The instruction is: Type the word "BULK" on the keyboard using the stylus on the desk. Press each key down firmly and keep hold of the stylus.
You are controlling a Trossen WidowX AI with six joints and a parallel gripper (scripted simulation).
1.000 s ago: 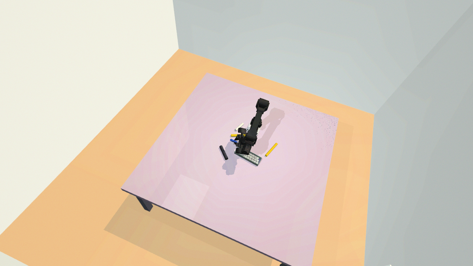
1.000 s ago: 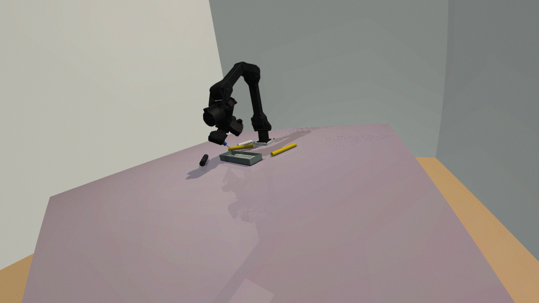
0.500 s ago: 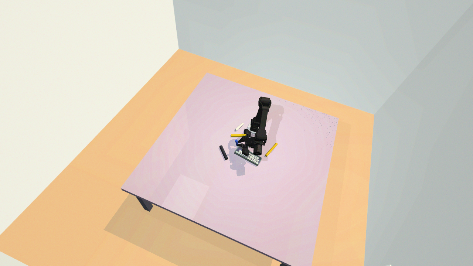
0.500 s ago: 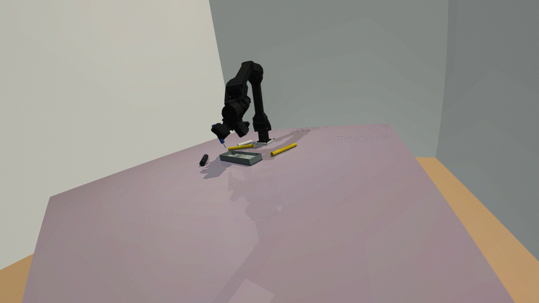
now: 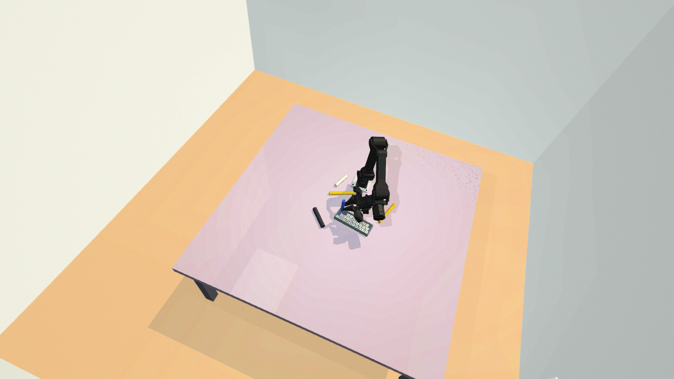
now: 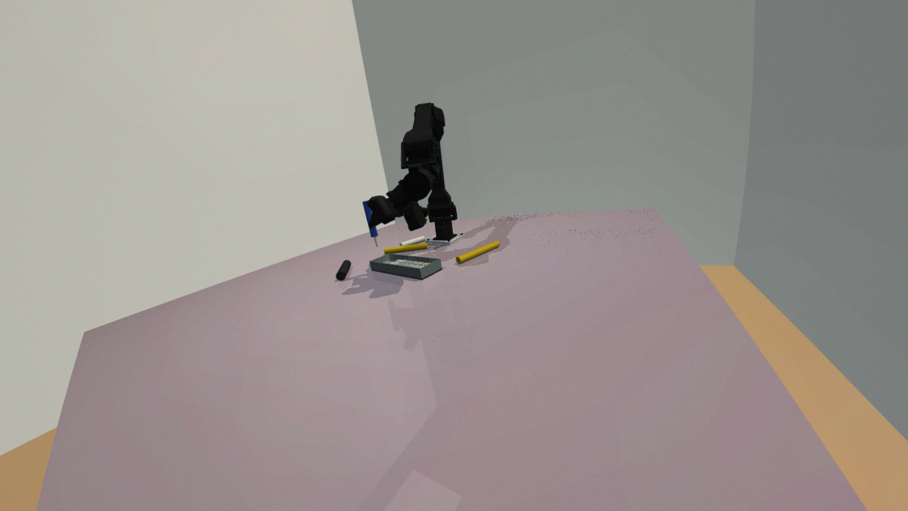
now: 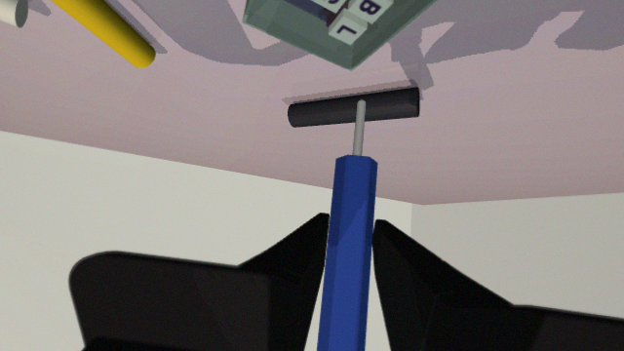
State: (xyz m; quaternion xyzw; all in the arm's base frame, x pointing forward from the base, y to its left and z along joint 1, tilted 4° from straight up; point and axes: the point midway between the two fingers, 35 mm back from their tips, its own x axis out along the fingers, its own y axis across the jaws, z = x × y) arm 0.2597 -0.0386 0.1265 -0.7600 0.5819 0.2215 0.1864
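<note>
Right now my gripper tip is 110 mm to the left of the black cylinder, 110 mm above it and 30 mm short of it. The rest, counted from my gripper tip: white cylinder: 250 mm behind, 110 mm below, 60 mm to the right; grey stylus tip: 50 mm below; blue stylus: 10 mm below.
</note>
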